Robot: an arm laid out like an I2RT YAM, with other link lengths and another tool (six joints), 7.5 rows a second.
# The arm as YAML. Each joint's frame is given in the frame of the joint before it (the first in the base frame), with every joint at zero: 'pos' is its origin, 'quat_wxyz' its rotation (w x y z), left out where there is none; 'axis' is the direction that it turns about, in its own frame. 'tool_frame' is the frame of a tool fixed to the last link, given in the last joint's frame.
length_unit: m
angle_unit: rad
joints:
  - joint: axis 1
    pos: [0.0, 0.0, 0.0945]
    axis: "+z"
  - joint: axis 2
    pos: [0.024, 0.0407, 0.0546]
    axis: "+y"
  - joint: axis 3
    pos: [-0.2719, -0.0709, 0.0]
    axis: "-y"
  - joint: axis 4
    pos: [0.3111, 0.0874, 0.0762]
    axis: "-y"
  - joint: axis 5
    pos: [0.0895, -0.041, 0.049]
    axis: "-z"
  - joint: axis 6
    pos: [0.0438, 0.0, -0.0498]
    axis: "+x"
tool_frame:
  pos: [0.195, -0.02, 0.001]
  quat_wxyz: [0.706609, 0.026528, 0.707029, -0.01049]
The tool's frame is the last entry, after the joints.
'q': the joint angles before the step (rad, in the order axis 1, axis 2, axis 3, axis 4, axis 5, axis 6). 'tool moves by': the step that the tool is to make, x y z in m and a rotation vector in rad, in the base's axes. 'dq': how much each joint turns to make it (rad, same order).
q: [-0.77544, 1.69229, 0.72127, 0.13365, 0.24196, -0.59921]
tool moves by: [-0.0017, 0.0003, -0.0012, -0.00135, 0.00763, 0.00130]
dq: [-0.00047, 0.00028, -0.00283, -0.00002, 0.00351, -0.00570]
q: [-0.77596, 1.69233, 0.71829, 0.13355, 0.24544, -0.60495]
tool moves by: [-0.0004, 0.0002, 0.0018, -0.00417, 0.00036, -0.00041]
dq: [0.00127, -0.00623, -0.00303, -0.00031, 0.00353, -0.00094]
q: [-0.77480, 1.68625, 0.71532, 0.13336, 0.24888, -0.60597]
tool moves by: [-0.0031, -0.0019, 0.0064, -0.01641, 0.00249, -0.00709]
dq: [-0.00065, -0.01836, -0.00737, -0.00015, 0.01429, -0.00445]
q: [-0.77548, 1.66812, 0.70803, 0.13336, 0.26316, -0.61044]
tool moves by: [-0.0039, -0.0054, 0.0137, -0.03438, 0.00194, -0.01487]
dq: [-0.00036, -0.02907, -0.00547, 0.00115, 0.02880, -0.00752]
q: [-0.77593, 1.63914, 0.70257, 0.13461, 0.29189, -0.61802]
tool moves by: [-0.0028, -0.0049, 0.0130, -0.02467, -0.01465, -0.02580]
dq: [-0.00023, -0.02518, -0.00137, -0.00014, 0.02321, 0.01362]
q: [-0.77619, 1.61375, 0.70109, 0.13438, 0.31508, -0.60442]
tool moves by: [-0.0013, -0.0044, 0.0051, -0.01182, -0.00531, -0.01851]
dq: [-0.00078, -0.00054, 0.00772, 0.00079, 0.01597, 0.00951]
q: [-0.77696, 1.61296, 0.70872, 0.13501, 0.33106, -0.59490]
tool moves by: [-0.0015, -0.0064, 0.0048, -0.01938, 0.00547, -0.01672]
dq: [-0.00084, 0.00822, 0.01195, 0.00659, 0.02368, -0.00187]
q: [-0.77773, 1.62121, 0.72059, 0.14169, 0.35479, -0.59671]
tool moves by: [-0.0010, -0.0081, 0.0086, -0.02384, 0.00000, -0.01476]
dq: [-0.00457, 0.00243, 0.01388, 0.00740, 0.01901, -0.00584]
